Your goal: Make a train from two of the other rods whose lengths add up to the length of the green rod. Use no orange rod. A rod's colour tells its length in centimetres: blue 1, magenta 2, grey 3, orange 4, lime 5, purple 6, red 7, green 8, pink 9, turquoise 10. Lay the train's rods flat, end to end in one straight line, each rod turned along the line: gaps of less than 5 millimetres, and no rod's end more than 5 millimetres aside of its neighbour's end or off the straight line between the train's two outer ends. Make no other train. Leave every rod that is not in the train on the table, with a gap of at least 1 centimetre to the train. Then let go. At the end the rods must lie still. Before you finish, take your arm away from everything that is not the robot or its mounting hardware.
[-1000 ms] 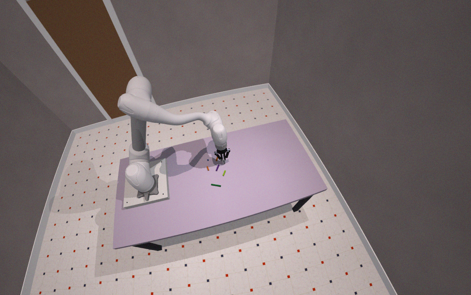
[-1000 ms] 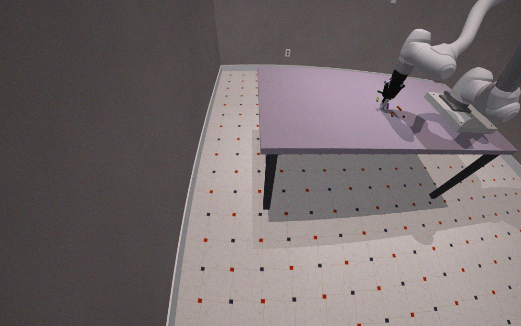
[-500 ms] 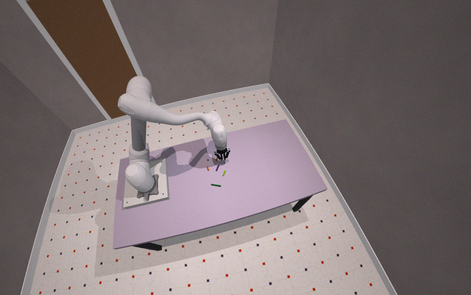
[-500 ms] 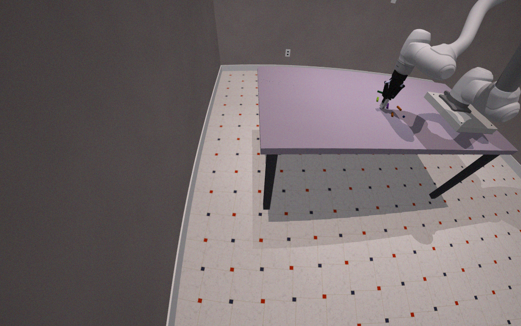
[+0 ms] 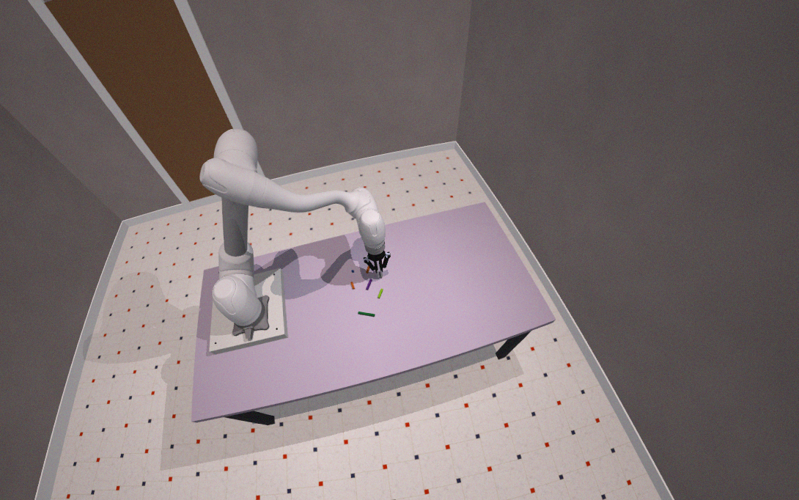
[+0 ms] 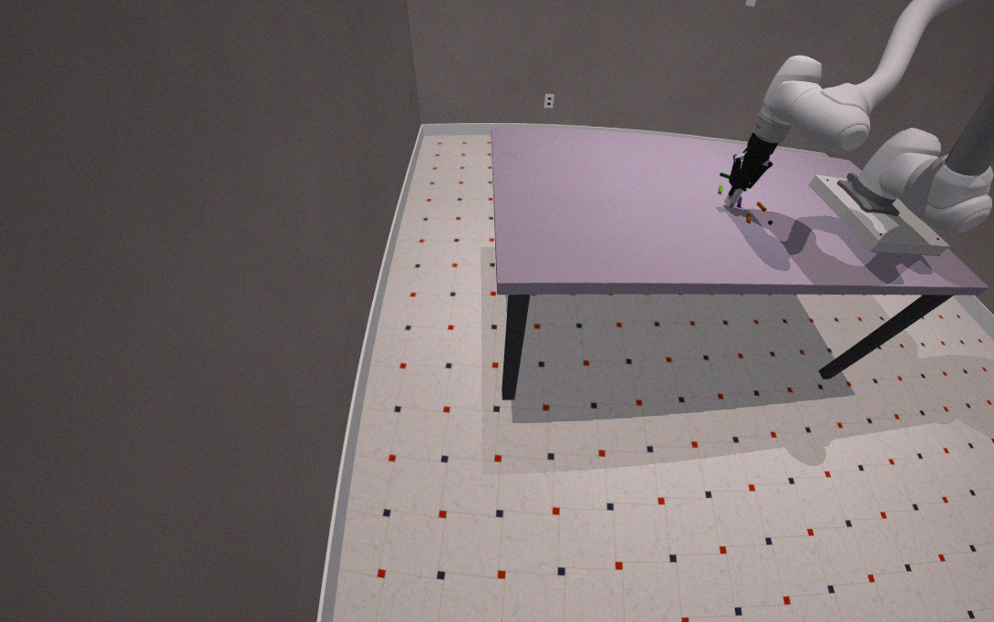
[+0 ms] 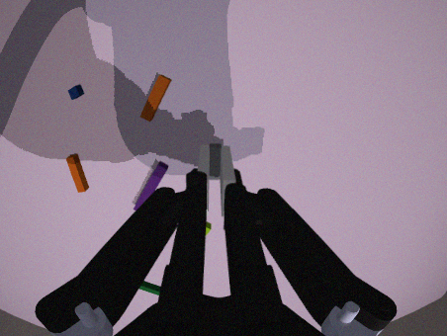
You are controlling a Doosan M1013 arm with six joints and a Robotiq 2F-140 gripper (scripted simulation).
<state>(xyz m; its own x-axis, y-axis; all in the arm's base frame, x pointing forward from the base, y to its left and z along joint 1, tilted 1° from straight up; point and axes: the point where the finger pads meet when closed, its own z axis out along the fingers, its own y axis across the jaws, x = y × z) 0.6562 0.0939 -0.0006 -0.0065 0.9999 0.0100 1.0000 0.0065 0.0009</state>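
Right now my hand is 6 cm past the purple rod, 4 cm to the left of it and 4 cm above it. The rest, counted from my hand: grey rod (3 cm below); lime rod (2 cm behind, 10 cm to the right, 4 cm below); small blue rod (13 cm behind, 6 cm to the left, 4 cm below).
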